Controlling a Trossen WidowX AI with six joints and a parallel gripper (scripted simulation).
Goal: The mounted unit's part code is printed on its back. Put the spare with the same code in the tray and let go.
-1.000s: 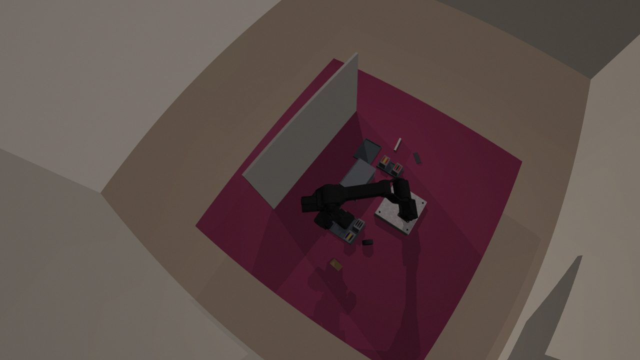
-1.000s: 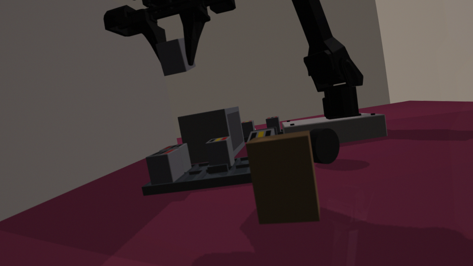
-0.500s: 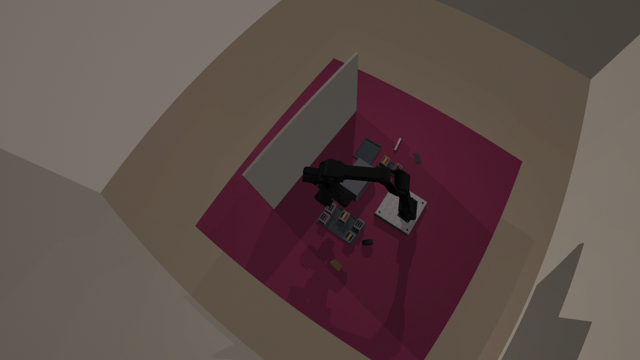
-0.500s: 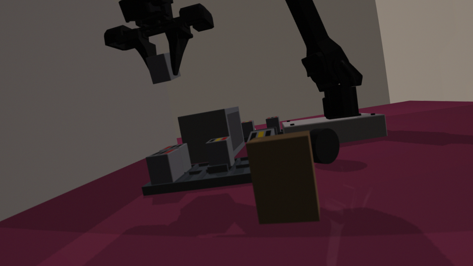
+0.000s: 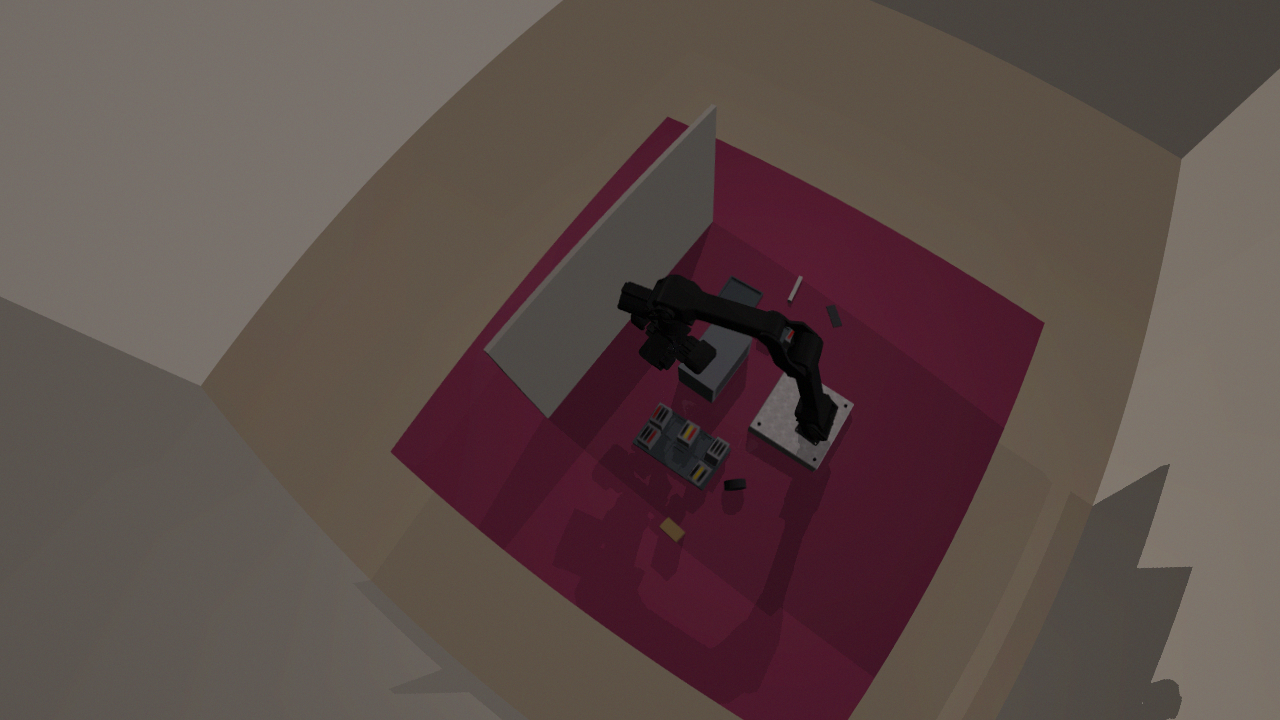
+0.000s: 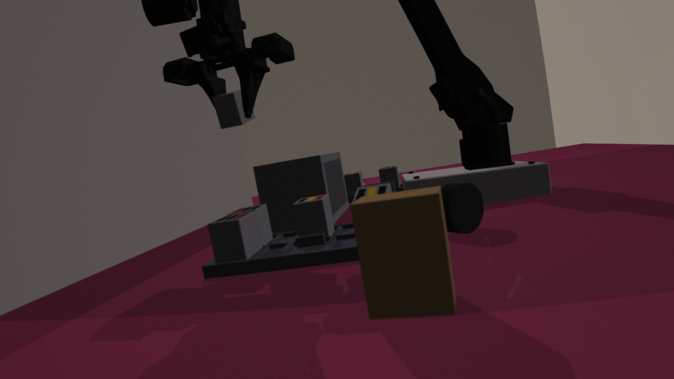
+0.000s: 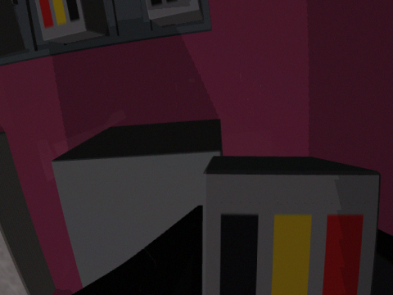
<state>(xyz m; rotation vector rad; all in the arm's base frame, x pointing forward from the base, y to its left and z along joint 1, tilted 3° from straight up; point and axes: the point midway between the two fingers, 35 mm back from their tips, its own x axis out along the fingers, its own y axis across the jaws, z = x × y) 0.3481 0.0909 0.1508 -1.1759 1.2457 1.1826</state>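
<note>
Right now the dark tray is 25 cm to the right of my gripper tip and 17 cm below it. The rest, counted from my gripper tip: grey wall panel 19 cm ahead, 7 cm to the right, 6 cm above; then mounted unit 12 cm below, 7 cm to the right, 6 cm behind; then grey spare 3 cm above.
</note>
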